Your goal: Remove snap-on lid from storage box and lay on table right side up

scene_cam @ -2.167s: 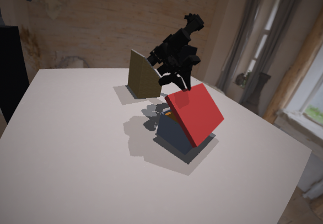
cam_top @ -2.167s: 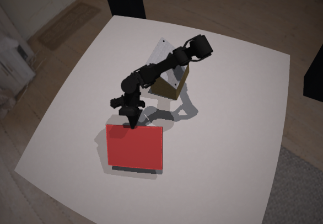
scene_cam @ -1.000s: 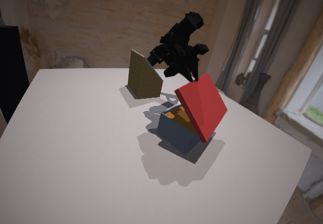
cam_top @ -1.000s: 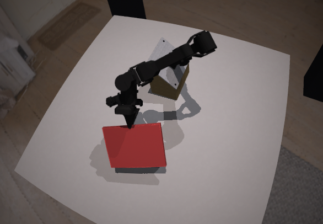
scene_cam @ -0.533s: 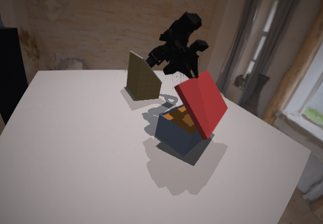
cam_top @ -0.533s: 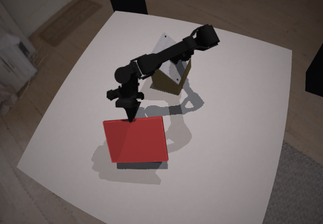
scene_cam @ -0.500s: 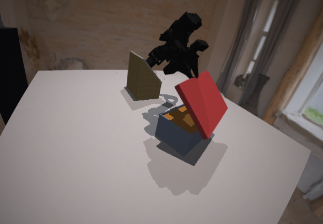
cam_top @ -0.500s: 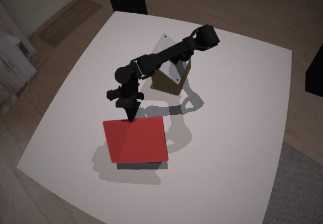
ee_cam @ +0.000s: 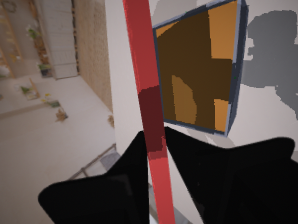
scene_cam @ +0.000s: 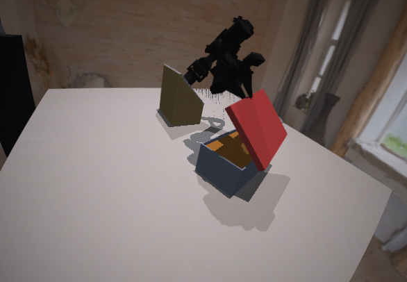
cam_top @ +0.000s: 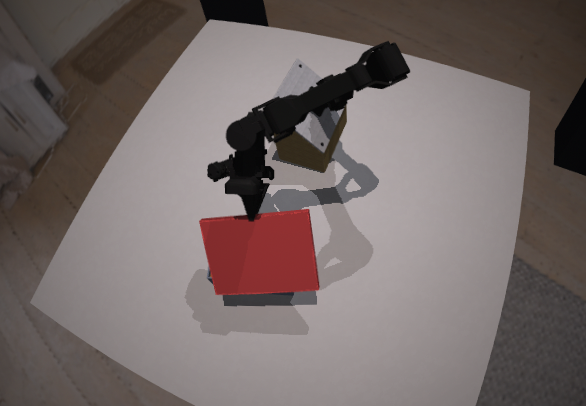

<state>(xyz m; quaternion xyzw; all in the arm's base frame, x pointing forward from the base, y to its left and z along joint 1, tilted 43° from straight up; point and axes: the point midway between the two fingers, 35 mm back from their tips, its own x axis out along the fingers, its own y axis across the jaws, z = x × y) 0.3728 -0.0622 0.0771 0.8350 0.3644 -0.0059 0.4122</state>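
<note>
Now: gripper tip 6 cm short of the red lid, 5 cm above it and 3 cm to the right of it. The rest, counted from my gripper tip: grey-blue storage box (18 cm below, 4 cm ahead, 2 cm to the right).
</note>
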